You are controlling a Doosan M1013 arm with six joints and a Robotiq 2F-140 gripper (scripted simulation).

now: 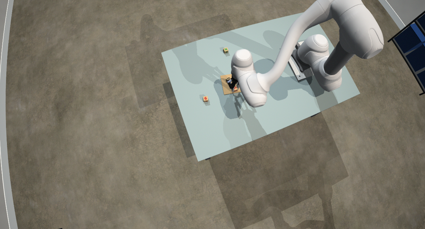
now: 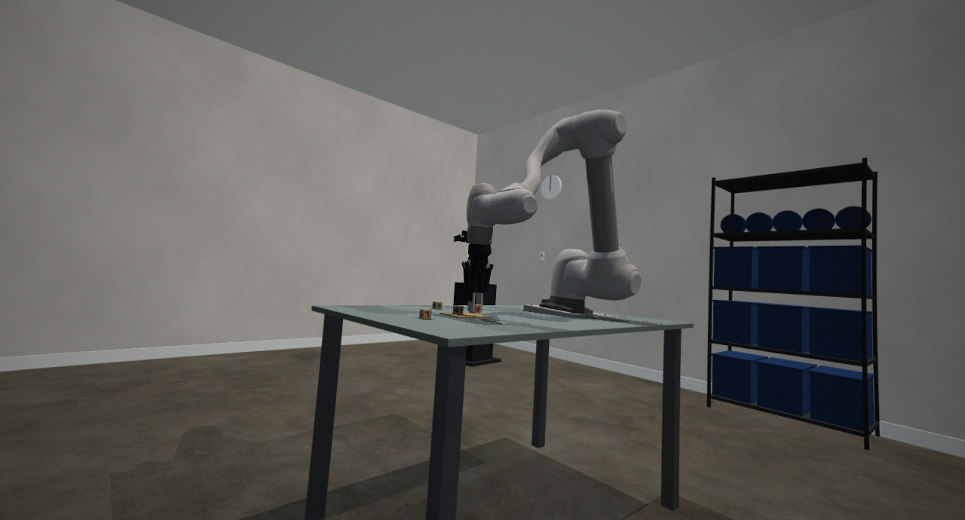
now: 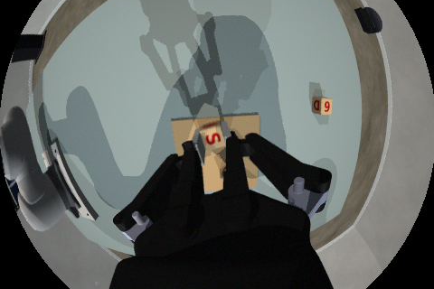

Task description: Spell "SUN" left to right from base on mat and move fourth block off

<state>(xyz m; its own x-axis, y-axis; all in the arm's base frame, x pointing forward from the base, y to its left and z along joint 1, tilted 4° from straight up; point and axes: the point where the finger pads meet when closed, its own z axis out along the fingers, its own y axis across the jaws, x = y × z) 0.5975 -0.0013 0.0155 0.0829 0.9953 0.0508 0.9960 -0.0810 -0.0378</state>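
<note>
Now: hand 50 mm to the left of the mat, 50 mm above it and 10 mm past it. The rest, counted from my hand: S block (20 mm below); N block (300 mm to the right, 90 mm behind, 40 mm below); 6 block (200 mm ahead, 40 mm below, 20 mm to the right).
</note>
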